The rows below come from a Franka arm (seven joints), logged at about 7 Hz.
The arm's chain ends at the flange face. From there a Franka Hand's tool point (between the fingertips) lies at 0.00 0.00 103.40 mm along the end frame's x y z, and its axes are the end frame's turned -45 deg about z.
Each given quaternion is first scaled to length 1.
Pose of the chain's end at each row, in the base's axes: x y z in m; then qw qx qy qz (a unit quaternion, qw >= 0):
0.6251 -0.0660 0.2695 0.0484 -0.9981 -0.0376 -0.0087
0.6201 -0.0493 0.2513 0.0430 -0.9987 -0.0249 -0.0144
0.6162 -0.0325 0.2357 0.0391 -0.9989 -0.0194 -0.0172
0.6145 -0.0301 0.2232 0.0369 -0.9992 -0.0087 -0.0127
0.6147 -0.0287 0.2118 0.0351 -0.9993 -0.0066 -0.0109
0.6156 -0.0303 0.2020 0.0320 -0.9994 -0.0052 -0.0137
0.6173 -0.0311 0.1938 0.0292 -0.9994 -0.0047 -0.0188
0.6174 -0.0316 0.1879 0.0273 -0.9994 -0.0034 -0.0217
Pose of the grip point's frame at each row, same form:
0.6265 -0.0559 0.1666 0.0414 -0.9077 -0.4167 -0.0266
0.6229 -0.0403 0.1483 0.0342 -0.9131 -0.4052 -0.0298
0.6196 -0.0244 0.1327 0.0295 -0.9154 -0.4002 -0.0309
0.6171 -0.0225 0.1201 0.0292 -0.9198 -0.3904 -0.0259
0.6169 -0.0214 0.1087 0.0283 -0.9207 -0.3885 -0.0235
0.6184 -0.0237 0.0989 0.0243 -0.9213 -0.3873 -0.0249
0.6212 -0.0250 0.0906 0.0198 -0.9215 -0.3868 -0.0285
0.6219 -0.0259 0.0848 0.0169 -0.9220 -0.3856 -0.0305

